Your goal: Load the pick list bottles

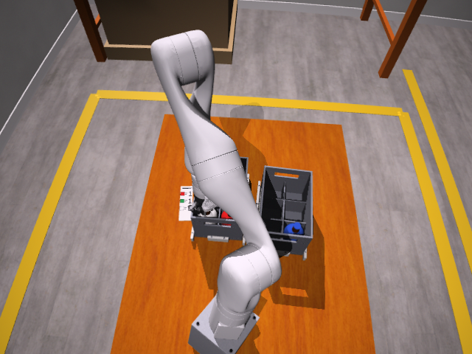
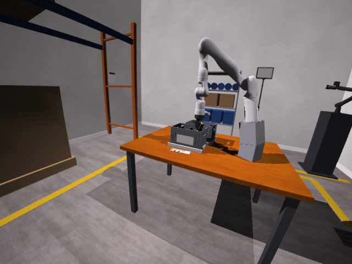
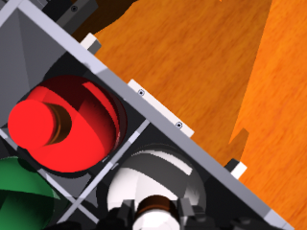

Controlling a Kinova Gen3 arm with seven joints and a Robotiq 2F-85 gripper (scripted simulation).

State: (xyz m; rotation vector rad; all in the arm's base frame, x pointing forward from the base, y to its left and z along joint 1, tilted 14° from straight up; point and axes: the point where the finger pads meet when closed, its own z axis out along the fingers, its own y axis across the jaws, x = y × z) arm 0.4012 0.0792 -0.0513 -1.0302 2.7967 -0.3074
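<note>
My gripper is now 90 mm to the left of the red bottle and 70 mm above it. From my hand the other things lie so: pick list 100 mm ahead, 100 mm to the left, 160 mm below; blue bottle 50 mm behind, 320 mm to the right, 70 mm below; green bottle 90 mm ahead, 90 mm to the right, 70 mm below.
</note>
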